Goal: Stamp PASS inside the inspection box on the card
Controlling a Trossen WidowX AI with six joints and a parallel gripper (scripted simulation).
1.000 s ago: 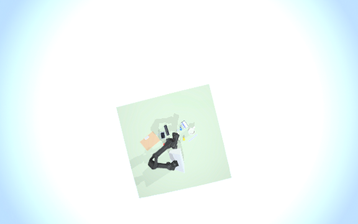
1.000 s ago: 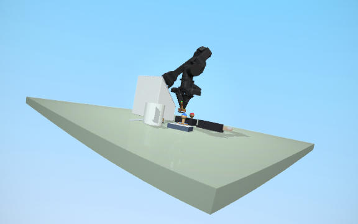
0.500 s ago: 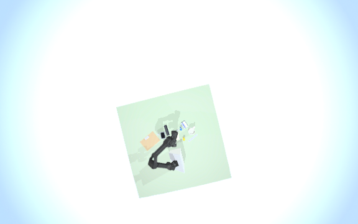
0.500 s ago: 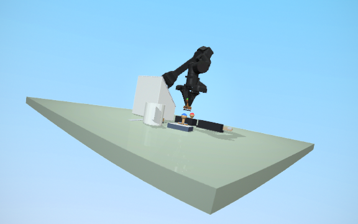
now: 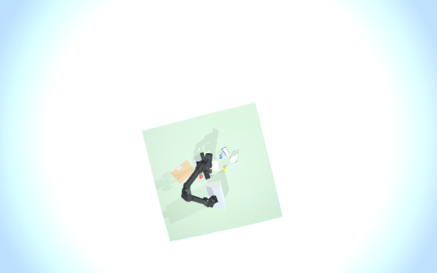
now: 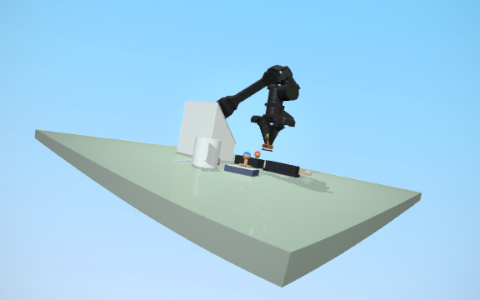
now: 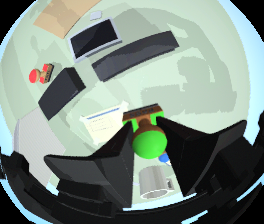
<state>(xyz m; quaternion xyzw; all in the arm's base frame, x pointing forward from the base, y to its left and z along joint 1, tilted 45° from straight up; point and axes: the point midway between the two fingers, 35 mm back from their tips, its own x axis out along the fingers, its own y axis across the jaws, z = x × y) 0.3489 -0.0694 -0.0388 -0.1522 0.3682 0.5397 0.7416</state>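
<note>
Now: the long black block 4 cm ahead of my gripper tip, 7 cm to the left of it and 8 cm below it. Also, from my gripper tip: flat navy tray: 2 cm ahead, 18 cm to the right, 8 cm below; yellow-knobbed stamp: 15 cm behind, 10 cm to the right, 8 cm below; blue-knobbed stamp: 1 cm behind, 12 cm to the right, 8 cm below.
</note>
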